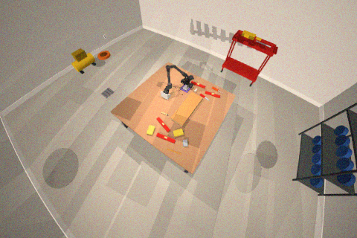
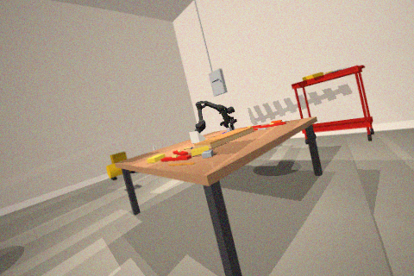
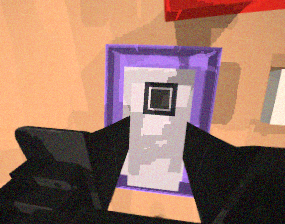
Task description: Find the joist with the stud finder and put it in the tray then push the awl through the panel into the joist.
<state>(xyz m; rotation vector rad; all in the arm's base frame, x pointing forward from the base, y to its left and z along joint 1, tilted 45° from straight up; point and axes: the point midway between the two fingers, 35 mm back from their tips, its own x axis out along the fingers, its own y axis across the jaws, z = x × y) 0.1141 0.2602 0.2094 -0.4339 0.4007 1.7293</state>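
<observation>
Now: gripper tip 2 cm below the grey stud finder and 1 cm to the right of it. From my gripper tip the other things lie so: small grey block (69 cm to the right, 53 cm ahead, 2 cm below); then awl (55 cm to the right, 10 cm ahead, 2 cm below); then purple flat tray (2 cm below, 1 cm to the right).
</observation>
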